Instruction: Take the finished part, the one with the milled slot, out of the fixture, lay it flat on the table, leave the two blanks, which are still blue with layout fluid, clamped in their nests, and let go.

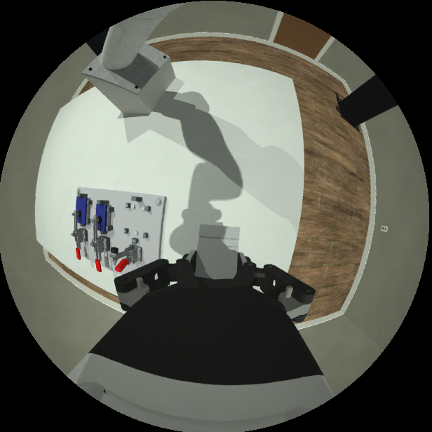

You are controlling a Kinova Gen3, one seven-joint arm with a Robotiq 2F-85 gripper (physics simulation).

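The finished part point(218, 256), a grey block with a slot line across it near its far end, is held between the fingers of my gripper point(216, 258). The gripper is shut on it, above the white table top, to the right of the fixture plate point(155, 215). Two blue blanks point(81, 210) point(102, 217) sit in their nests at the left and middle of the plate, with clamp arms reaching onto them. The right nest point(136, 219) holds no part, and its clamp point(126, 254) is swung back. The fingertips are partly hidden by the part.
Red clamp handles point(78, 254) point(98, 265) point(121, 265) stick out along the plate's near edge. A grey pedestal point(131, 82) with the arm's base stands at the upper left. The white table top point(260, 110) ends at a wooden border point(330, 200) on the right. Arm shadows cross the table.
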